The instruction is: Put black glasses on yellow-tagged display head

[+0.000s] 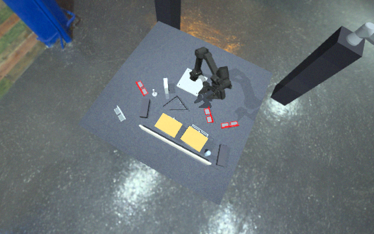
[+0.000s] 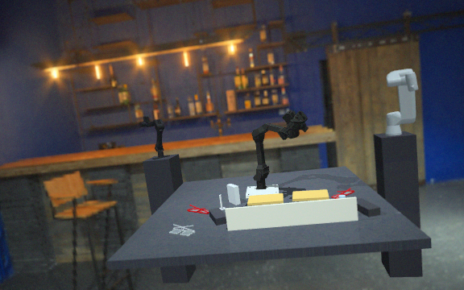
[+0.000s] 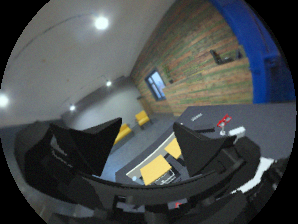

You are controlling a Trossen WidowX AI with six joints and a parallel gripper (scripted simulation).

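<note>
Right now my gripper tip is 38 cm above the white block, 35 cm to the left of it and 9 cm past it. Round my gripper tip: white peg 41 cm to the right, 41 cm below, 1 cm ahead; long white board 38 cm below, 29 cm ahead, 1 cm to the right; pale blue tag 39 cm below, 23 cm to the left, 20 cm ahead.
</note>
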